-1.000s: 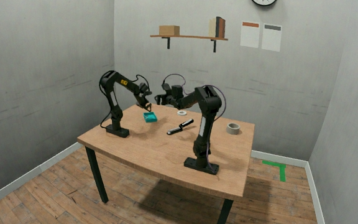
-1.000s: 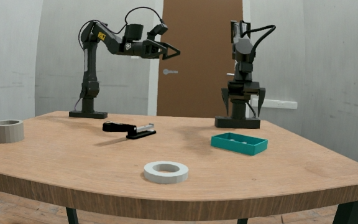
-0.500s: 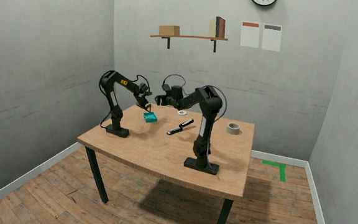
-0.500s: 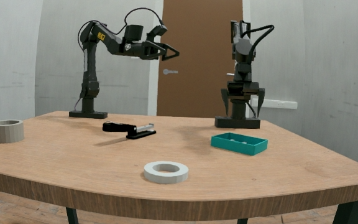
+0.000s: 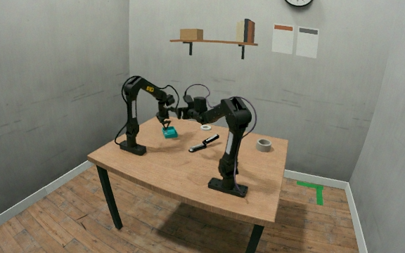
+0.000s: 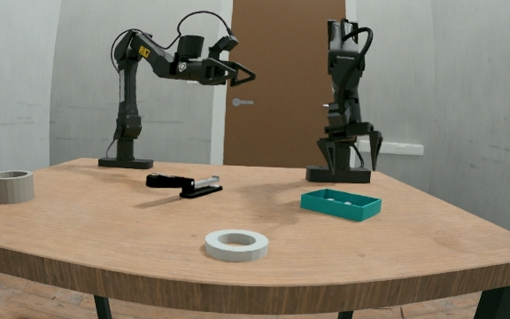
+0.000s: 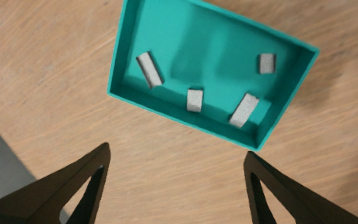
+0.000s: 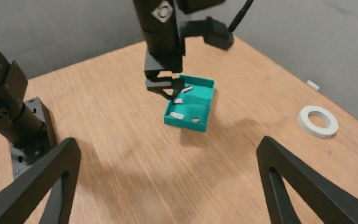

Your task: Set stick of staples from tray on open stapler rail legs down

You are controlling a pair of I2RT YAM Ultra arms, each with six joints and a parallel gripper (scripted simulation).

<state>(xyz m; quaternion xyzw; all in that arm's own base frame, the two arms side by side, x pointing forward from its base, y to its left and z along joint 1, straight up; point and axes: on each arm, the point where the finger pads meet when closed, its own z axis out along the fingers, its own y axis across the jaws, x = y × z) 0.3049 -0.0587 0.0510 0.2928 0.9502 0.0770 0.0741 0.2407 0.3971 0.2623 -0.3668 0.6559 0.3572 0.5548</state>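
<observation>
Now: left hand 4 cm short of the teal tray, 2 cm to the left of it and 7 cm above it. The rest, counted from my left hand: black stapler 1 cm ahead, 35 cm to the right, 5 cm below.
</observation>
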